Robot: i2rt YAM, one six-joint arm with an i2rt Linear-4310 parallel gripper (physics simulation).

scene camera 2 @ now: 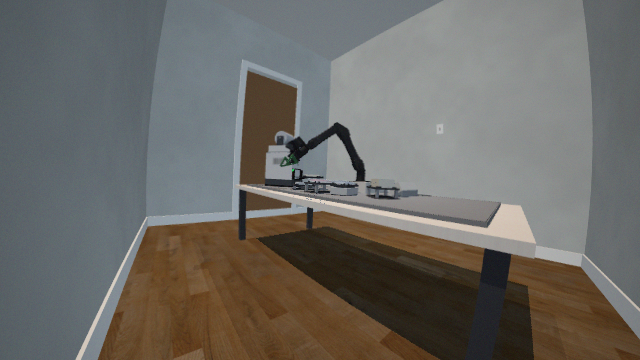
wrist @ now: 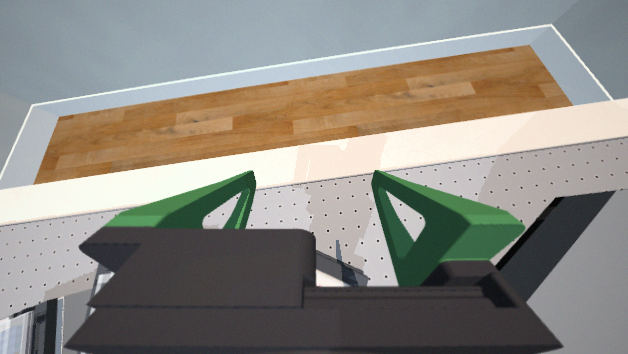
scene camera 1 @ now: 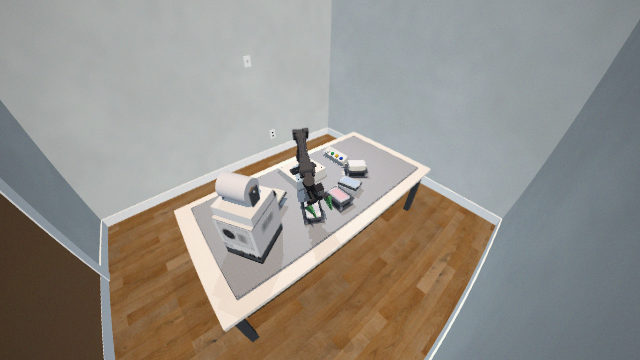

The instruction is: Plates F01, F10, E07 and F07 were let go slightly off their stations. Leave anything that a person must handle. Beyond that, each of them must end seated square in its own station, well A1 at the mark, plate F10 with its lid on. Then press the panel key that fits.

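Observation:
My gripper (scene camera 1: 323, 213) (scene camera 2: 283, 165) (wrist: 313, 176) is open and empty, raised above the table. In scene view 1 its fingers overlap a white-topped plate (scene camera 1: 319, 213) on a dark station. A pink plate (scene camera 1: 339, 194) sits on a dark station to the right. A blue plate (scene camera 1: 350, 182) lies beyond it. A whitish block-like piece (scene camera 1: 357, 164) (scene camera 2: 383, 183) rests on a dark raised stand. The panel (scene camera 1: 336, 156) has coloured keys. In the wrist view, a dark station corner (wrist: 350, 267) shows behind the gripper body. Plate labels, A1 wells and exact seating are too small to read.
A tall white instrument (scene camera 1: 247, 225) (scene camera 2: 277, 165) with a rounded top stands at the table's left end. A flat piece (scene camera 1: 281, 196) is partly hidden beside it. The arm's pale base (scene camera 1: 318, 172) stands behind the plates. The table's pale edge (wrist: 345, 147) runs beyond the fingertips.

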